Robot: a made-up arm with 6 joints.
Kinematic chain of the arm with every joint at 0, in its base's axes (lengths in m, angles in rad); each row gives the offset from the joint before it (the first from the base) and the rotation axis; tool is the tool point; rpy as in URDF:
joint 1: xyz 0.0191 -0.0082 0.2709 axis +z
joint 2: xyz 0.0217 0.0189 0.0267 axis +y
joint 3: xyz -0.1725 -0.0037 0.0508 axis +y
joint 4: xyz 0.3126 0.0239 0.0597 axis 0.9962 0 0.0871
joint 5: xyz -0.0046 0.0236 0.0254 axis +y
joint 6: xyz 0.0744 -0.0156 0.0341 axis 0.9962 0 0.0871
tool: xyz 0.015 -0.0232 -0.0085 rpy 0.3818 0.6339 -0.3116
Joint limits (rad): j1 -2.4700..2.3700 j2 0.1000..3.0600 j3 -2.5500..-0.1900 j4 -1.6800..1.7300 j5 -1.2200..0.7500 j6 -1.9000..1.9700
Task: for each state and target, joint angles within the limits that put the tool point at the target. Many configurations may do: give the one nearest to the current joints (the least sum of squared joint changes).
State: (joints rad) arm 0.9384 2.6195 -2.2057 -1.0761 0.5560 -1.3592
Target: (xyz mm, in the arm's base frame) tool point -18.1 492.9 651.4
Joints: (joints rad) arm 1.5459 2.0395 -2.4030 -1.0875 0.5771 -1.3202
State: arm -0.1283 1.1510 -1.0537 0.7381 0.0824 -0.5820
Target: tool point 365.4 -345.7 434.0
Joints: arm -0.7511 1.5772 -1.2496 0.7291 0.0334 -0.6241
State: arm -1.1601 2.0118 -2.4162 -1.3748 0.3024 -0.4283
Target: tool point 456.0 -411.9 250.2
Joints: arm -0.8551 2.5240 -2.0471 -1.4081 0.2693 -0.4392
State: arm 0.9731 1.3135 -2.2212 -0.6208 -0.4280 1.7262
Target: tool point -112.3 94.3 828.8
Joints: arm 1.5178 1.0976 -2.0849 -0.9296 -0.9217 1.8819
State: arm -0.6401 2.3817 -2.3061 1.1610 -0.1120 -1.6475
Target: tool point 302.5 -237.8 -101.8
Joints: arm -0.5630 3.0211 -1.6443 1.2977 -0.0920 -1.6025
